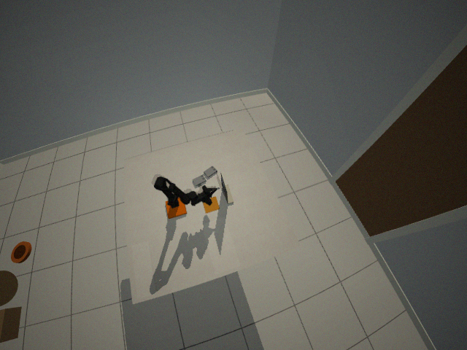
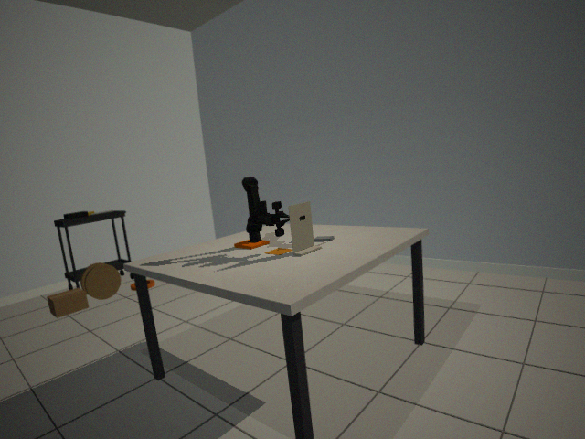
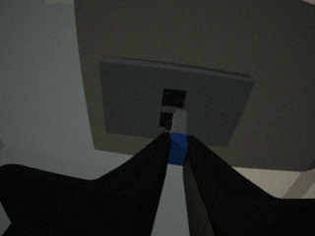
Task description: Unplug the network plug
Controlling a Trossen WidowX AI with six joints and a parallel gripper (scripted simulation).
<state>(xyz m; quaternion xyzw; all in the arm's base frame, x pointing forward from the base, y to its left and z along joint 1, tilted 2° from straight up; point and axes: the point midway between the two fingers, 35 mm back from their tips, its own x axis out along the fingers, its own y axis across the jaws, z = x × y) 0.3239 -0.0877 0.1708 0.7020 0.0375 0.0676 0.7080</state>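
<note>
Right now the orange marked square is 8 cm behind my gripper tip, 4 cm to the right of it and 18 cm below it. Also, from my gripper tip: blue network plug: 1 cm ahead; upright panel: 7 cm ahead, 6 cm below.
</note>
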